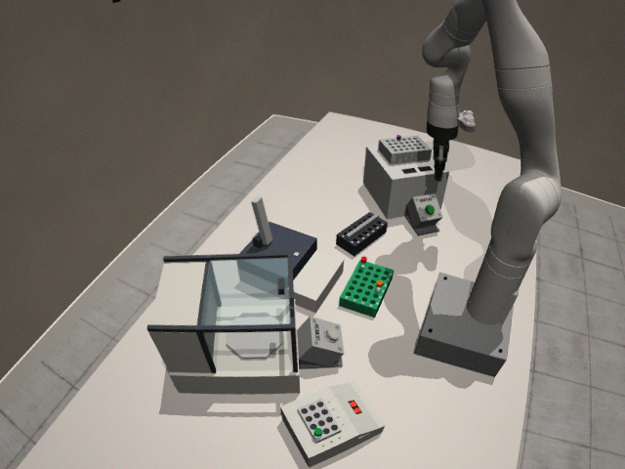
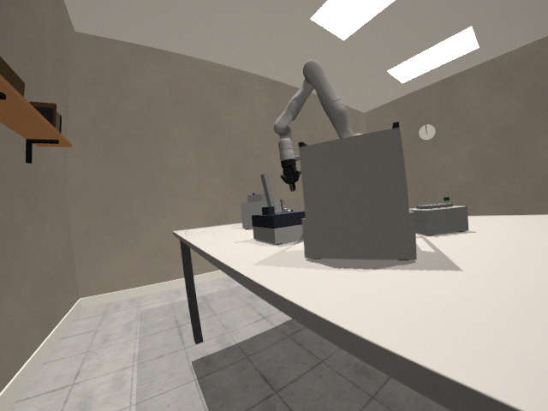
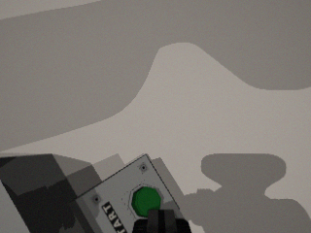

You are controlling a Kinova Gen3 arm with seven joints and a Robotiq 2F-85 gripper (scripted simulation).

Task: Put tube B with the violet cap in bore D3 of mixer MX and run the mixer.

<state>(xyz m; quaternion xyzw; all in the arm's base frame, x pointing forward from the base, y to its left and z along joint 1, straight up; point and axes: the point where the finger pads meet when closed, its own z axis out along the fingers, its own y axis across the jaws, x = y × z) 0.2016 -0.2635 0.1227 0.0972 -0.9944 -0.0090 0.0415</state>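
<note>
The green start key is 12 cm below my hand and 1 cm to the right of it. From my hand the other things lie so: shaking block (14 cm to the right, 12 cm ahead, 4 cm below); red-capped tube (23 cm to the left, 16 cm below, 10 cm ahead); black magnet block (17 cm below, 15 cm ahead, 11 cm to the left).
</note>
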